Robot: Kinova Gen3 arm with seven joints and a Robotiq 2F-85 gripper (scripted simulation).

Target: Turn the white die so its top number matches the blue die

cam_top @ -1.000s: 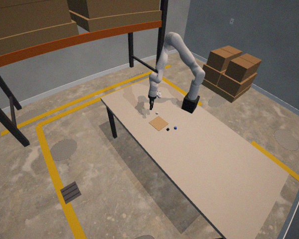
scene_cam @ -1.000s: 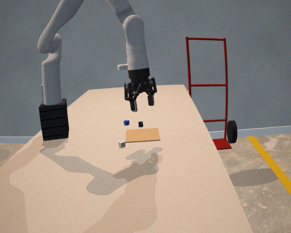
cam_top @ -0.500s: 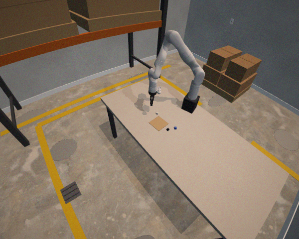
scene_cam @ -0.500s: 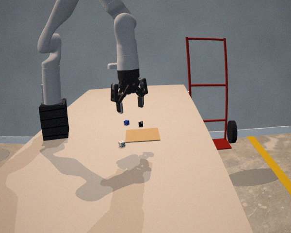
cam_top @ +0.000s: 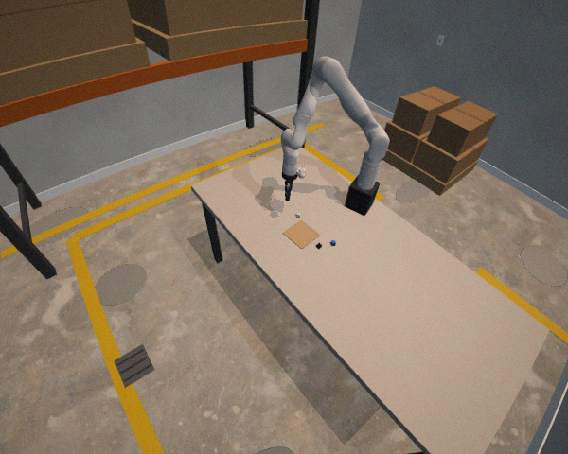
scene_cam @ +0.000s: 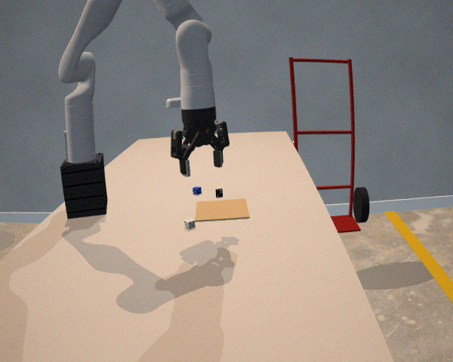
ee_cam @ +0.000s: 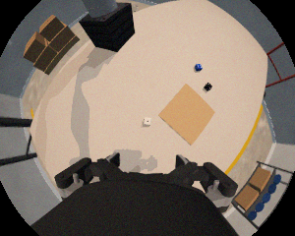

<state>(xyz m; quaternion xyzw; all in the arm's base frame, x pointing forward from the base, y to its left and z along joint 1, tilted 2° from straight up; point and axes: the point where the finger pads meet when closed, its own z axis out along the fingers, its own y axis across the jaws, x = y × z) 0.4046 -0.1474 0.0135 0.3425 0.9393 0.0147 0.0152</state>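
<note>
Now: the tan mat 16 cm below my hand, 15 cm to the left of it and 1 cm ahead of it. The rest, counted from my hand: blue die: 29 cm to the left, 15 cm below, 9 cm behind; white die: 15 cm below, 5 cm behind, 4 cm to the left; black die: 27 cm to the left, 15 cm below, 1 cm behind.
</note>
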